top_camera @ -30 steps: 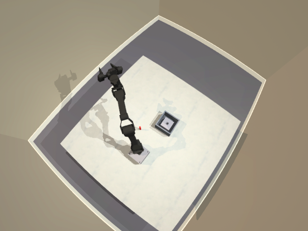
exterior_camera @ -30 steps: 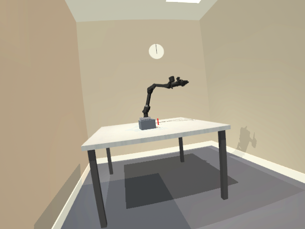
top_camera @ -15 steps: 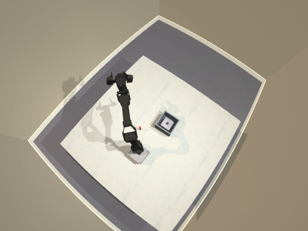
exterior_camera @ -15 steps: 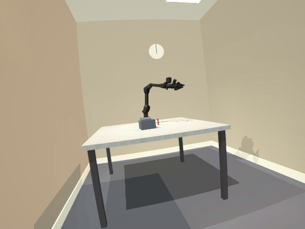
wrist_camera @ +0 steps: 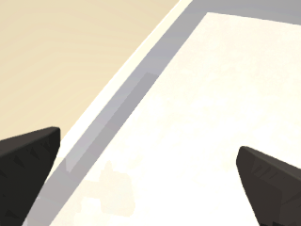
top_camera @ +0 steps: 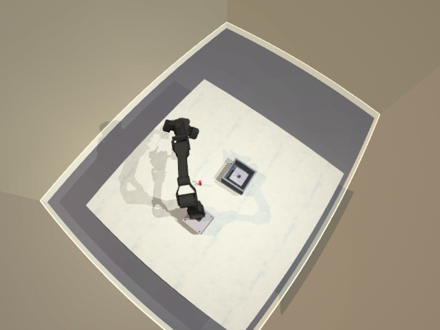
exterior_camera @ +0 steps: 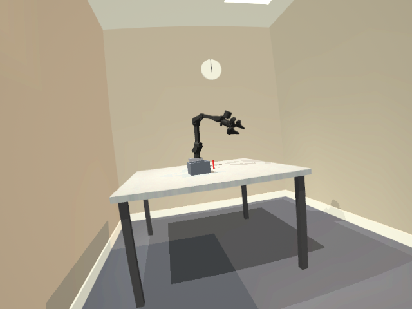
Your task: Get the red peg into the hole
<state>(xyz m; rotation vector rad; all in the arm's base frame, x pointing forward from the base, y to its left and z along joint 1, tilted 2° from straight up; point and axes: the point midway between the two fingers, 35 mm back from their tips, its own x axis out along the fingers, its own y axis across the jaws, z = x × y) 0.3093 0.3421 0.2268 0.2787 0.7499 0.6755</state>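
Now: the red peg 16 cm behind my gripper tip, 25 cm to the right of it and 27 cm below it. Also, from my gripper tip: grey box 2 cm ahead, 42 cm to the right, 29 cm below.
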